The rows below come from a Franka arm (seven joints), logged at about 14 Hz.
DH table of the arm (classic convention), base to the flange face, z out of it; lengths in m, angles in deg. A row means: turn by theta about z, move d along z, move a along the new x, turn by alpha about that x. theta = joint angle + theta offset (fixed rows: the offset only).
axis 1: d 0.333  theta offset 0  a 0  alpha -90
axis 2: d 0  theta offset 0  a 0  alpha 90
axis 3: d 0.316  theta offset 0  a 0.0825  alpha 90
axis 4: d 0  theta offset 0  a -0.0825  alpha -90
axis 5: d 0.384  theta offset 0  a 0  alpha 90
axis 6: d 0  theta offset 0  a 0.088  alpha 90
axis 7: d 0.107  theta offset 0  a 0  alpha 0
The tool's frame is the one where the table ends.
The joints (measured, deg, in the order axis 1, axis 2, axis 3, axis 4, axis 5, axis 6, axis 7), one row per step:
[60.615, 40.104, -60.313, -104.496, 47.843, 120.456, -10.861]
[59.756, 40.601, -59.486, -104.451, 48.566, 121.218, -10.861]
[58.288, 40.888, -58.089, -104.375, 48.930, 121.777, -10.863]
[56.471, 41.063, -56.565, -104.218, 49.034, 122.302, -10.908]
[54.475, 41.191, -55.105, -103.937, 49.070, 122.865, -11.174]
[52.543, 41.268, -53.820, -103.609, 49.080, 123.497, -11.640]
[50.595, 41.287, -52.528, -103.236, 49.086, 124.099, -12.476]
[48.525, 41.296, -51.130, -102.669, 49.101, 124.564, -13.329]
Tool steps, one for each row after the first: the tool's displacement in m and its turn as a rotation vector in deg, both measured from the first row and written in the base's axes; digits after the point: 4 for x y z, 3 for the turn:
[0.0017, -0.0024, -0.0066, 0.184, -0.208, -0.657]
[0.0031, -0.0066, -0.0151, 0.519, 0.053, -1.279]
[0.0051, -0.0133, -0.0230, 0.819, 0.343, -1.935]
[0.0078, -0.0220, -0.0293, 1.099, 0.414, -2.505]
[0.0109, -0.0314, -0.0338, 1.326, 0.228, -2.919]
[0.0141, -0.0406, -0.0376, 1.611, -0.056, -2.953]
[0.0178, -0.0494, -0.0406, 2.037, -0.357, -2.906]

